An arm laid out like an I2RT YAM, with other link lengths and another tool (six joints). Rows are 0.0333 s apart.
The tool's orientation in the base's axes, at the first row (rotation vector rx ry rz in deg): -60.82 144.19 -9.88
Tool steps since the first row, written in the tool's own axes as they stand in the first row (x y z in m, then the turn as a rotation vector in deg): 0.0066 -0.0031 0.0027 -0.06 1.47 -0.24; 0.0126 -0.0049 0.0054 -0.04 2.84 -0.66; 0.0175 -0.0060 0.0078 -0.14 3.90 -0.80; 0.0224 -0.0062 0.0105 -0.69 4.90 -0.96; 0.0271 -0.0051 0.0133 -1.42 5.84 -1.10; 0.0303 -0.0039 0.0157 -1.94 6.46 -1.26
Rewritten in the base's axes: -0.0010 -0.0068 -0.0037 -1.03 1.07 -0.15; -0.0025 -0.0122 -0.0076 -2.12 2.00 -0.14; -0.0039 -0.0163 -0.0110 -2.81 2.81 -0.26; -0.0057 -0.0198 -0.0150 -3.19 3.90 -0.20; -0.0083 -0.0223 -0.0193 -3.41 5.07 -0.09; -0.0101 -0.0236 -0.0228 -3.55 5.87 0.05
